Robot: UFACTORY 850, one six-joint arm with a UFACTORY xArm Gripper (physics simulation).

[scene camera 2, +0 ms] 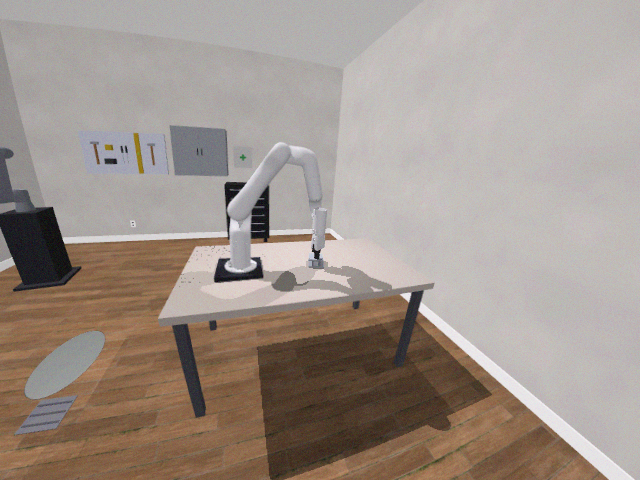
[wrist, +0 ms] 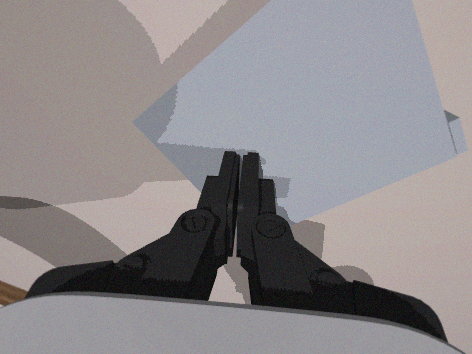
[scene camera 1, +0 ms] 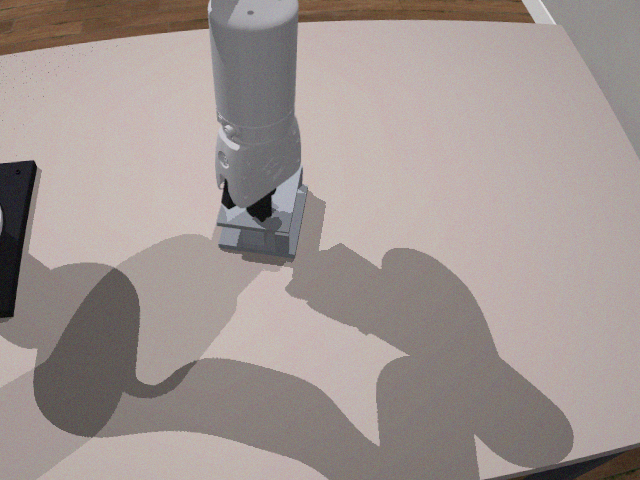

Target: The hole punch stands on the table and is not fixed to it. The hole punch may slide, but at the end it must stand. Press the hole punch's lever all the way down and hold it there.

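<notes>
The blue-grey hole punch [scene camera 1: 256, 241] [scene camera 2: 315, 264] stands upright on the table [scene camera 1: 439, 155] [scene camera 2: 217, 304]. Its lever [scene camera 1: 290, 198] [wrist: 310, 90] is a wide flat plate above the base; in scene camera 1 its near edge lies low over the base, with a narrow shaded band below. Whether it is all the way down cannot be told. My gripper [scene camera 1: 262, 215] [scene camera 2: 316, 254] [wrist: 241, 176] is shut and empty, pointing down, with its fingertips at the lever's top near one edge. Contact looks likely, but the tips' exact height is unclear. The gripper hides part of the lever in scene camera 1.
The arm's black base plate [scene camera 1: 20, 227] [scene camera 2: 222, 271] is on the table to the left of the punch. A grey wall [scene camera 2: 465, 155] rises beyond the table's right side. A black drawer cabinet [scene camera 2: 262, 206] stands behind the table. The arm's shadows fall across the table.
</notes>
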